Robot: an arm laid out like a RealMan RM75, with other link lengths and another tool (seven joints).
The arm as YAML. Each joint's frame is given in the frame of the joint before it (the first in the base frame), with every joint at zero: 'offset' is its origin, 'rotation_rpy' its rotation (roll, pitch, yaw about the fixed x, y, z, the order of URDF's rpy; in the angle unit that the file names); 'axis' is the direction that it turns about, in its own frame. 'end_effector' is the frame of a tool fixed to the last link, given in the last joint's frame.
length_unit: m
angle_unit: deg
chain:
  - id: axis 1
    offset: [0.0, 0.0, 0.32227]
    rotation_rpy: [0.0, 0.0, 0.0]
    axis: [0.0, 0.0, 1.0]
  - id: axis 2
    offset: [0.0, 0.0, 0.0]
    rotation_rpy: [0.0, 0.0, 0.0]
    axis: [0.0, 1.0, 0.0]
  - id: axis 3
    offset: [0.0, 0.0, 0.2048]
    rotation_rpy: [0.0, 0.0, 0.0]
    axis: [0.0, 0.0, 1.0]
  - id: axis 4
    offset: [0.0, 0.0, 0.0]
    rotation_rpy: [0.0, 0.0, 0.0]
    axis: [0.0, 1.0, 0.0]
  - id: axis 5
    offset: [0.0, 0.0, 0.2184]
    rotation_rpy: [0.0, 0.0, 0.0]
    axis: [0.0, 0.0, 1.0]
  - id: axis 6
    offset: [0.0, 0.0, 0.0]
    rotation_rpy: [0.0, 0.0, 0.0]
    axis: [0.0, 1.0, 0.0]
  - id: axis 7
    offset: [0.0, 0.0, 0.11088]
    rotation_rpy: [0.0, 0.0, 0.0]
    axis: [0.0, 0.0, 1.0]
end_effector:
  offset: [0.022, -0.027, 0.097]
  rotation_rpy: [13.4, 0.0, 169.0]
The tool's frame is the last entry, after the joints.
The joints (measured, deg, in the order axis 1, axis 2, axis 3, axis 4, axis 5, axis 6, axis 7), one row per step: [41.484 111.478 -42.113 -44.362 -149.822 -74.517 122.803]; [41.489 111.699 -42.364 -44.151 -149.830 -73.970 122.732]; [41.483 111.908 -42.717 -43.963 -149.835 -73.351 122.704]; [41.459 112.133 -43.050 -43.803 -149.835 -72.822 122.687]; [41.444 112.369 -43.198 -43.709 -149.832 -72.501 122.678]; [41.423 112.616 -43.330 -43.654 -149.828 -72.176 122.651]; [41.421 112.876 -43.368 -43.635 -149.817 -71.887 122.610]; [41.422 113.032 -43.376 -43.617 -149.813 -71.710 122.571]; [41.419 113.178 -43.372 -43.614 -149.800 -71.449 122.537]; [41.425 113.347 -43.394 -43.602 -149.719 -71.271 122.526]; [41.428 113.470 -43.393 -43.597 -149.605 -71.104 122.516]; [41.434 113.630 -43.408 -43.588 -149.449 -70.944 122.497]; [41.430 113.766 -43.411 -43.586 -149.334 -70.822 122.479]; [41.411 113.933 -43.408 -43.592 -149.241 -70.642 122.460]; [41.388 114.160 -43.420 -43.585 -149.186 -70.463 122.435]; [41.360 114.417 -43.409 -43.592 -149.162 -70.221 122.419]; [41.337 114.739 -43.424 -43.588 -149.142 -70.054 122.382]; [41.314 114.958 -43.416 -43.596 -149.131 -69.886 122.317]
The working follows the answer.
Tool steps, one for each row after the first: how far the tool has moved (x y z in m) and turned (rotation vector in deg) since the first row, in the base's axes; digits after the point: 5 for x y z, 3 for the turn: [0.00024 0.00039 -0.00222 0.012 -0.143 0.115]; [0.00053 0.00097 -0.00426 0.057 -0.373 0.248]; [0.00075 0.00123 -0.00647 0.048 -0.548 0.352]; [0.00062 0.00119 -0.00859 0.017 -0.544 0.396]; [0.00042 0.00124 -0.01059 0.016 -0.544 0.471]; [-0.00004 0.00142 -0.01248 0.061 -0.477 0.557]; [-0.00030 0.00154 -0.01360 0.092 -0.434 0.614]; [-0.00050 0.00198 -0.01440 0.229 -0.417 0.682]; [-0.00108 0.00219 -0.01572 0.282 -0.293 0.742]; [-0.00163 0.00254 -0.01663 0.387 -0.158 0.796]; [-0.00244 0.00282 -0.01796 0.460 0.035 0.870]; [-0.00303 0.00297 -0.01905 0.513 0.192 0.919]; [-0.00351 0.00314 -0.02023 0.601 0.330 0.961]; [-0.00400 0.00303 -0.02198 0.615 0.472 0.995]; [-0.00441 0.00302 -0.02374 0.684 0.597 1.020]; [-0.00510 0.00260 -0.02629 0.610 0.776 1.058]; [-0.00548 0.00249 -0.02782 0.617 0.866 1.119]
Tool pose at each row, in the base's axes (x y z in m, rotation vector in deg; rounded; the steps above come from the unrounded poses): [0.31247 0.40426 0.12558 61.151 162.751 24.138]; [0.31270 0.40465 0.12336 60.922 162.703 24.224]; [0.31299 0.40523 0.12132 60.629 162.593 24.395]; [0.31321 0.40549 0.11911 60.394 162.508 24.461]; [0.31309 0.40545 0.11700 60.330 162.537 24.419]; [0.31289 0.40550 0.11499 60.228 162.585 24.422]; [0.31243 0.40568 0.11310 60.151 162.704 24.467]; [0.31216 0.40580 0.11198 60.100 162.781 24.499]; [0.31197 0.40624 0.11118 60.038 162.852 24.699]; [0.31138 0.40645 0.10986 60.028 163.003 24.730]; [0.31083 0.40679 0.10895 60.040 163.166 24.833]; [0.31002 0.40708 0.10762 60.049 163.388 24.865]; [0.30943 0.40723 0.10653 60.070 163.561 24.883]; [0.30896 0.40740 0.10535 60.097 163.717 24.958]; [0.30847 0.40729 0.10360 60.124 163.864 24.923]; [0.30806 0.40728 0.10184 60.166 163.996 24.976]; [0.30737 0.40685 0.09929 60.191 164.170 24.795]; [0.30699 0.40675 0.09776 60.155 164.288 24.772]

